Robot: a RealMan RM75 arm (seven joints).
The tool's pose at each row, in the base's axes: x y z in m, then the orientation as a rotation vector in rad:
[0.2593, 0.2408, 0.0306, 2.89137, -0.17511, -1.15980]
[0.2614, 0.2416, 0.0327, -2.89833, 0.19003, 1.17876]
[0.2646, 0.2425, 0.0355, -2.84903, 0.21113, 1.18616]
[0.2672, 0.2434, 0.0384, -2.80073, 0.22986, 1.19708]
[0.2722, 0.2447, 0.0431, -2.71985, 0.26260, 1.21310]
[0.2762, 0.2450, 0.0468, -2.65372, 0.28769, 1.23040]
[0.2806, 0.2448, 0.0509, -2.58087, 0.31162, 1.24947]
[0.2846, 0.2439, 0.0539, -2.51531, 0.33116, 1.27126]
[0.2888, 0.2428, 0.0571, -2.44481, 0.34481, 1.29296]
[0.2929, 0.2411, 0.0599, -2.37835, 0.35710, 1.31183]
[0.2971, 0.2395, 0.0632, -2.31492, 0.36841, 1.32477]
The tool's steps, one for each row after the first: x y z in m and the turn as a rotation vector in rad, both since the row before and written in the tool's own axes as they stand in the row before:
[0.0000, -0.0009, -0.0030, 0.02907, -0.01124, -0.00205]
[0.0002, -0.0012, -0.0042, 0.04308, -0.01886, -0.00095]
[-0.0003, -0.0012, -0.0038, 0.04015, -0.02100, -0.00104]
[-0.0001, -0.0022, -0.0066, 0.06781, -0.03471, -0.00013]
[-0.0002, -0.0014, -0.0053, 0.05281, -0.03166, 0.00079]
[-0.0003, -0.0014, -0.0059, 0.05677, -0.03599, -0.00040]
[0.0001, -0.0008, -0.0050, 0.04805, -0.03594, 0.00054]
[-0.0001, -0.0009, -0.0053, 0.05013, -0.03931, -0.00375]
[0.0000, -0.0005, -0.0052, 0.04720, -0.03696, -0.00351]
[-0.0005, -0.0010, -0.0055, 0.04673, -0.03313, -0.00455]

